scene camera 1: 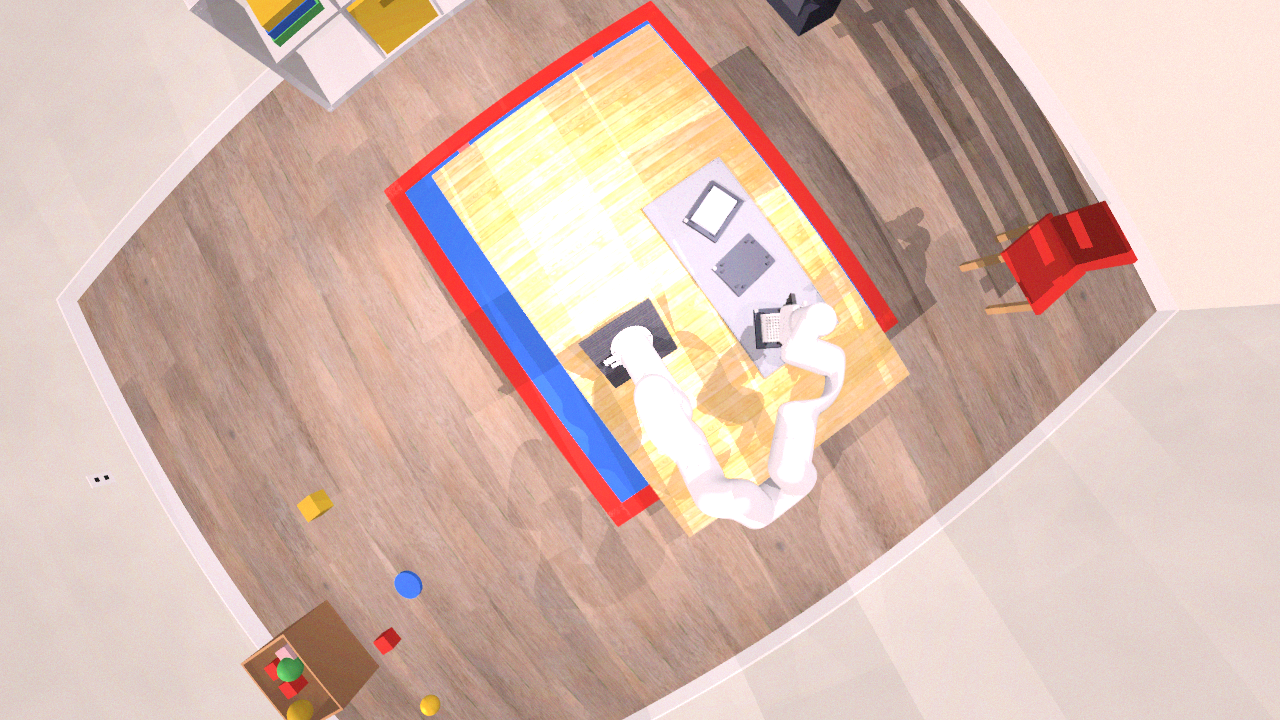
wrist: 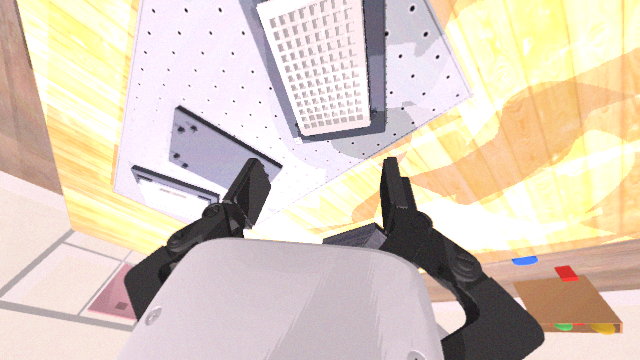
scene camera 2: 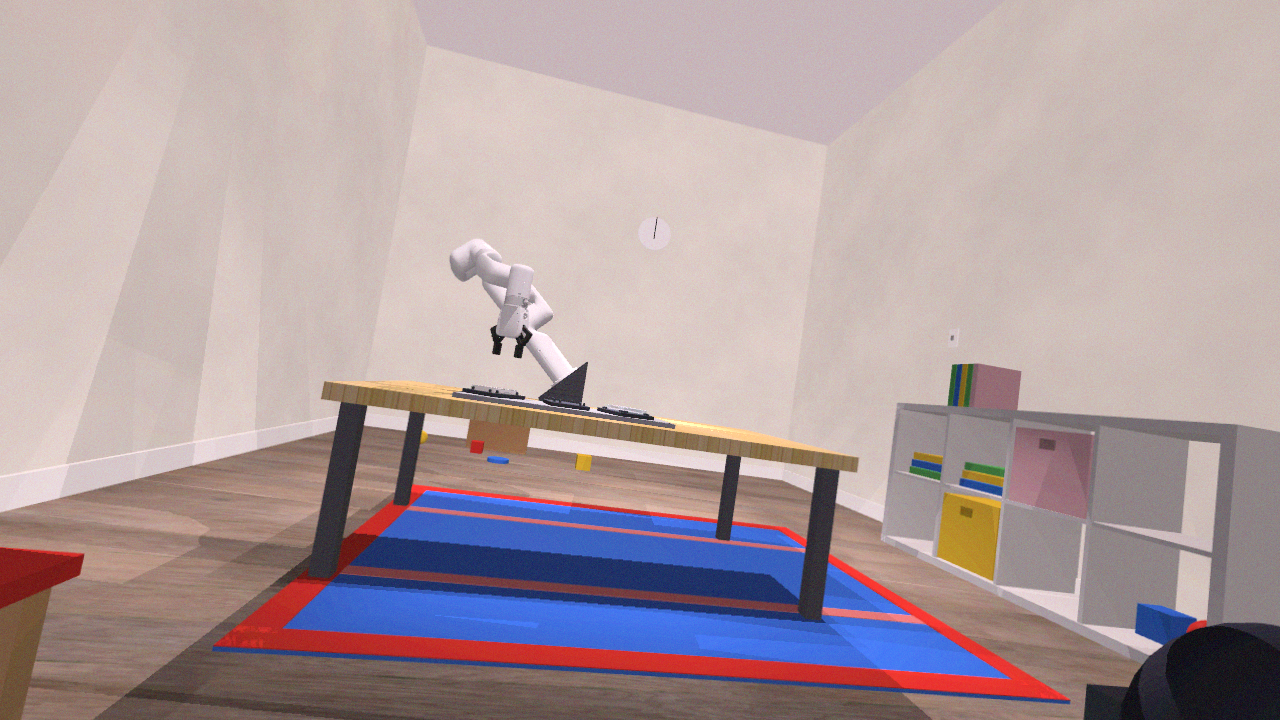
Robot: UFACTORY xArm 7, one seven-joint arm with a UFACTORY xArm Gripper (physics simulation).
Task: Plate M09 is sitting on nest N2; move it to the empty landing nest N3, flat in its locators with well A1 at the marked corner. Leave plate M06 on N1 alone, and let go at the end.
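Observation:
A white welled plate [scene camera 1: 769, 327] [scene camera 2: 492, 390] [wrist: 325, 70] lies flat, as far as I can tell, in the dark nest [wrist: 378, 65] at the arm's end of the row. A small pale mark shows at one nest corner; well A1 cannot be made out. The middle nest [scene camera 1: 744, 265] [wrist: 205, 150] is bare, with small dark locators. Another white plate [scene camera 1: 714, 211] [wrist: 167, 198] sits in the far nest. No plate or nest label can be read. My gripper [scene camera 2: 507, 352] [wrist: 320, 172] is open and empty, above and apart from the welled plate.
The nests stand on a pale perforated board [scene camera 1: 693, 186] [wrist: 210, 75] on the wooden table [scene camera 1: 554, 152] [scene camera 2: 760, 445]. A dark pad [scene camera 1: 657, 317] lies under the arm's raised bend in scene camera 1. A dark wedge shape [scene camera 2: 569, 387] rises by the middle nest in scene camera 2.

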